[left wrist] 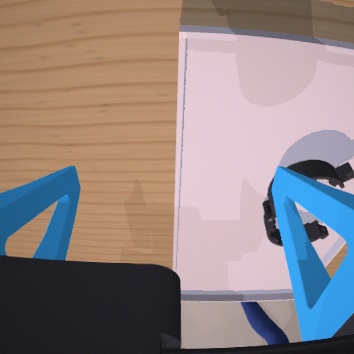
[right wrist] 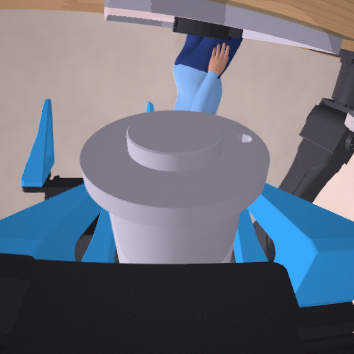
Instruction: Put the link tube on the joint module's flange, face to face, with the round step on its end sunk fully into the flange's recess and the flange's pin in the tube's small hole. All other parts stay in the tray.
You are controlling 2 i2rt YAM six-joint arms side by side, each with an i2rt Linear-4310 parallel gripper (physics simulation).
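The grey link tube fills the middle of the right wrist view. Its wide end disc faces up toward the camera, with the raised round step on it and a small hole near the right rim. My right gripper is shut on the tube's narrower body below the disc; its fingertips are partly hidden behind the tube. My left gripper is open and empty, above the left edge of the white tray. A black curved part lies in the tray, partly hidden by the right blue finger. The joint module and its flange do not show in either view.
The wooden table lies left of the tray. In the right wrist view, a black block is at the table's edge, a person in blue is beyond the tube, and a dark jointed arm is at the right.
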